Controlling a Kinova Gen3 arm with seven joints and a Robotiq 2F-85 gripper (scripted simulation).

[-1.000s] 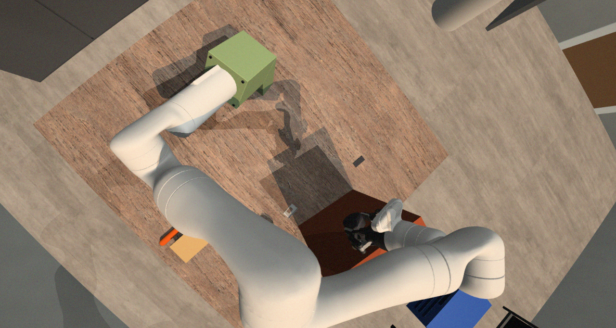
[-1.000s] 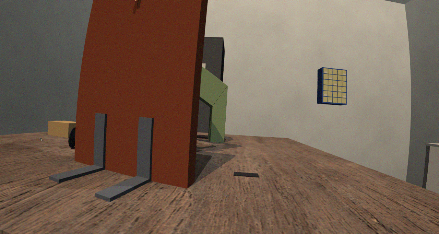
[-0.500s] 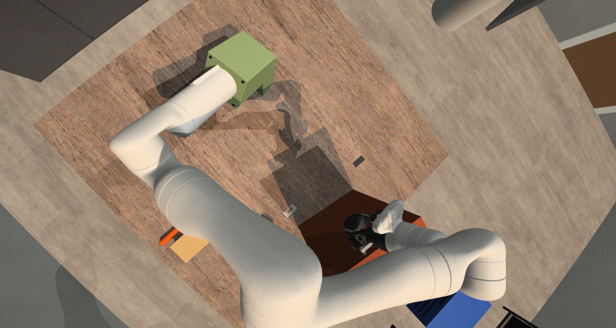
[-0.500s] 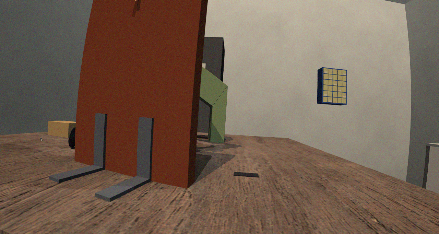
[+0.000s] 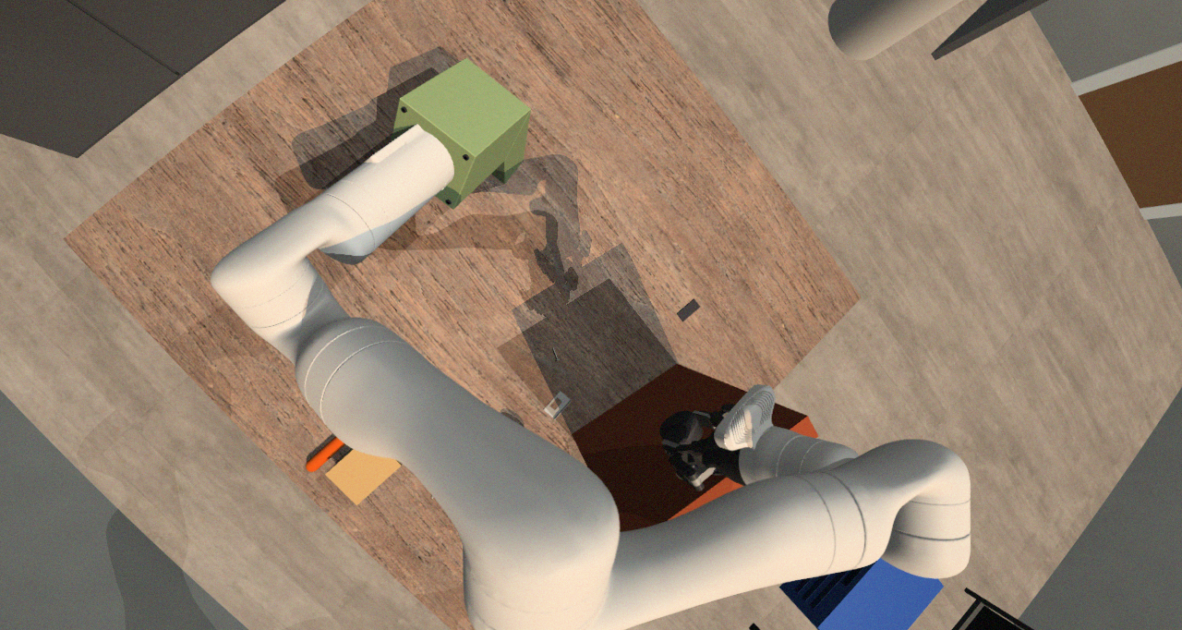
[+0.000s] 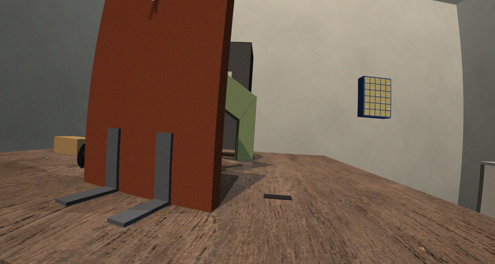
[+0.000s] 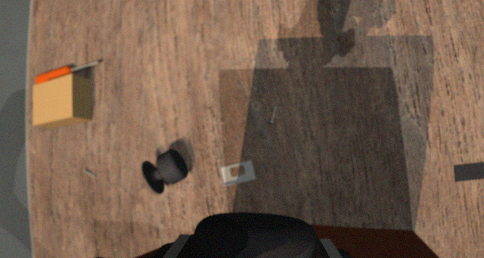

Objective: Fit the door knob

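The latch socket is 70 mm ahead of my hand, 10 mm to the right of it and 10 mm below it. Also, from my hand: tan box: 220 mm behind, 520 mm to the right, 390 mm below; then dark flat strip: 240 mm to the left, 420 mm below.
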